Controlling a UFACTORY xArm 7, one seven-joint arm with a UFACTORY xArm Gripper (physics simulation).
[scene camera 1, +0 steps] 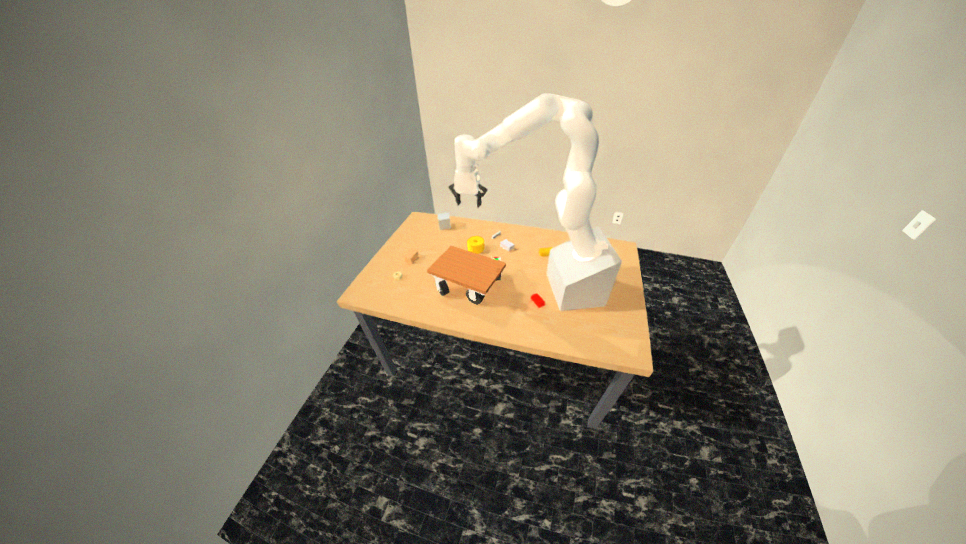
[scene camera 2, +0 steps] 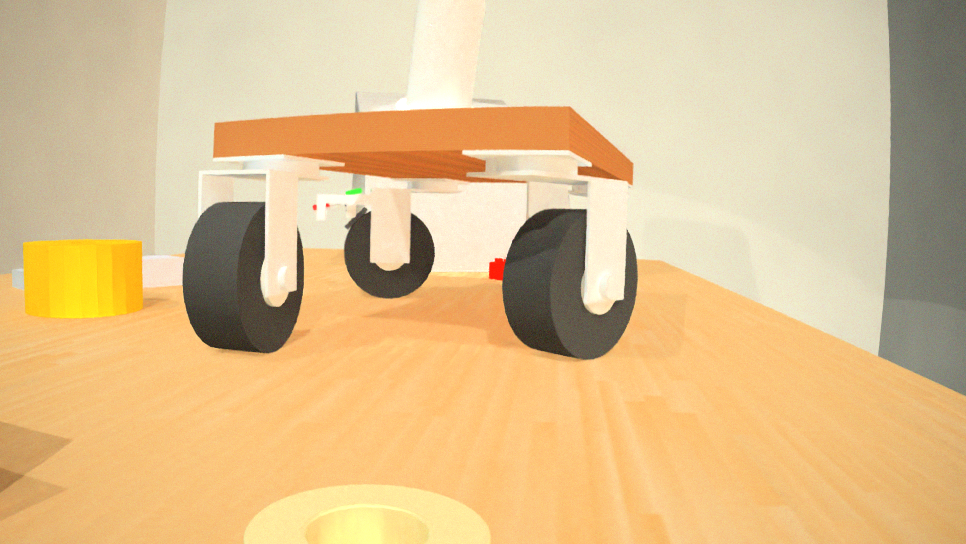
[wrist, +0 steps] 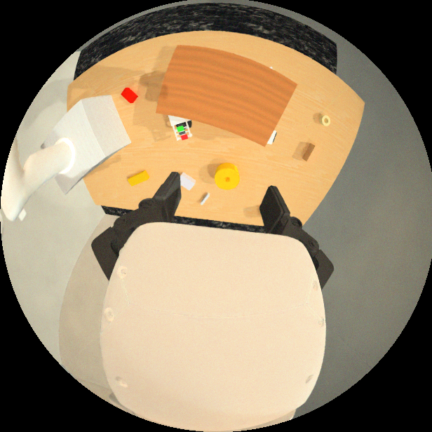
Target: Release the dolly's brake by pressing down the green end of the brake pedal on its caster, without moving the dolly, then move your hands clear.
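Note:
The dolly (scene camera 1: 466, 268) (scene camera 2: 392, 135) (wrist: 225, 92) stands on its wheels on the table, with a flat orange-brown wooden top. The brake pedal sticks out from under one corner, on the caster nearest the robot base at the back side. Its green end (scene camera 2: 354, 191) (wrist: 180, 129) stands a little higher than its red end (scene camera 2: 317, 206) (wrist: 184, 137) in scene camera 2. The red end lies farther out from the deck. My gripper (scene camera 1: 467, 200) (wrist: 223, 189) is open and empty, high above the back of the table, well apart from the dolly and pedal.
On the table (scene camera 1: 588, 341) are a yellow cylinder (scene camera 1: 475, 245) (scene camera 2: 83, 278) (wrist: 227, 176), a pale block (scene camera 1: 506, 245) (wrist: 187, 181), a yellow block (wrist: 138, 178), a red block (scene camera 1: 537, 300) (wrist: 129, 95), a brown block (wrist: 308, 152), a grey block (scene camera 1: 444, 221) and a cream ring (wrist: 322, 123).

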